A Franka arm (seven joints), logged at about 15 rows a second.
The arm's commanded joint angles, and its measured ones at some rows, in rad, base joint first. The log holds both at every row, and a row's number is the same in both.
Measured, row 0:
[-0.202, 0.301, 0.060, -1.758, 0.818, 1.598, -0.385]
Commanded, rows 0 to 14:
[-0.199, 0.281, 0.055, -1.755, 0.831, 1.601, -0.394]
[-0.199, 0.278, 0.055, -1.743, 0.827, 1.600, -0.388]
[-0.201, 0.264, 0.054, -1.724, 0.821, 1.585, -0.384]
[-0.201, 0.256, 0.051, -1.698, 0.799, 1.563, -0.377]
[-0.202, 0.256, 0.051, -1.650, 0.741, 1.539, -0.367]
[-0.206, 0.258, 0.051, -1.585, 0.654, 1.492, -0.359]
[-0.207, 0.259, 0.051, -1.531, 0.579, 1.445, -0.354]
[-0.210, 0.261, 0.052, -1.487, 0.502, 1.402, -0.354]
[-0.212, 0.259, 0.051, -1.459, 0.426, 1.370, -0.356]
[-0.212, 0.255, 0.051, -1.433, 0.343, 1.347, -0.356]
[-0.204, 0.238, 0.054, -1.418, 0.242, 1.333, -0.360]
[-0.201, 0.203, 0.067, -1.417, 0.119, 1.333, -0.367]
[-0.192, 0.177, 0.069, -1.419, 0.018, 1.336, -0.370]
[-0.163, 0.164, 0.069, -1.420, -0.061, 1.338, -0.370]
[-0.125, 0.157, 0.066, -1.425, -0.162, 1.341, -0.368]
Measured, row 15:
[-0.188, 0.191, 0.064, -1.420, -0.003, 1.356, -0.373]
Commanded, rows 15 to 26:
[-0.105, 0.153, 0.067, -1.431, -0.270, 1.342, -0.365]
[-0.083, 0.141, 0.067, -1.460, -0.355, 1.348, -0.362]
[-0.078, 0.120, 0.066, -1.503, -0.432, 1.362, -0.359]
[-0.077, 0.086, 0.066, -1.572, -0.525, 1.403, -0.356]
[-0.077, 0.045, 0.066, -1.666, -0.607, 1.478, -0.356]
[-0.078, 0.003, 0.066, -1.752, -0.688, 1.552, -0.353]
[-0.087, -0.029, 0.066, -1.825, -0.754, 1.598, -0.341]
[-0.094, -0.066, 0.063, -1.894, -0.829, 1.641, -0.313]
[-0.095, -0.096, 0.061, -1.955, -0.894, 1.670, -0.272]
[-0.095, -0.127, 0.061, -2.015, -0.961, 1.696, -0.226]
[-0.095, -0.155, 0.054, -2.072, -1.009, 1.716, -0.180]
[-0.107, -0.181, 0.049, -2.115, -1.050, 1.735, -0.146]
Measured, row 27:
[-0.088, -0.066, 0.051, -1.951, -0.965, 1.660, -0.222]
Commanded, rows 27 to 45:
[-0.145, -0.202, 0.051, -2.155, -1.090, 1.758, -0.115]
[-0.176, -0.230, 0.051, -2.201, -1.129, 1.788, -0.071]
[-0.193, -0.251, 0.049, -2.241, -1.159, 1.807, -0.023]
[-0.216, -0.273, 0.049, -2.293, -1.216, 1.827, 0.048]
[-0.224, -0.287, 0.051, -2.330, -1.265, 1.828, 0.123]
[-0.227, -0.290, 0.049, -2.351, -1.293, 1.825, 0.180]
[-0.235, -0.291, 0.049, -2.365, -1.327, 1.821, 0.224]
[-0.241, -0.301, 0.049, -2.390, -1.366, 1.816, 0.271]
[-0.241, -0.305, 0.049, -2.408, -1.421, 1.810, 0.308]
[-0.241, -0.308, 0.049, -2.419, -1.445, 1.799, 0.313]
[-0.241, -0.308, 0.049, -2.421, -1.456, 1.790, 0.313]
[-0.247, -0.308, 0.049, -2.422, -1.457, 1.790, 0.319]
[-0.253, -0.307, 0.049, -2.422, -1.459, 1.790, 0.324]
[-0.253, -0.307, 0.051, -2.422, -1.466, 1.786, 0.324]
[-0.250, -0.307, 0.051, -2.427, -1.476, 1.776, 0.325]
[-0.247, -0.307, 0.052, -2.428, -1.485, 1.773, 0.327]
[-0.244, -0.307, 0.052, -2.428, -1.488, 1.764, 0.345]
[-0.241, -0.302, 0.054, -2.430, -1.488, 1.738, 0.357]
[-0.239, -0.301, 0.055, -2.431, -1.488, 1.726, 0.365]
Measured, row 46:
[-0.234, -0.278, 0.040, -2.396, -1.463, 1.758, 0.327]
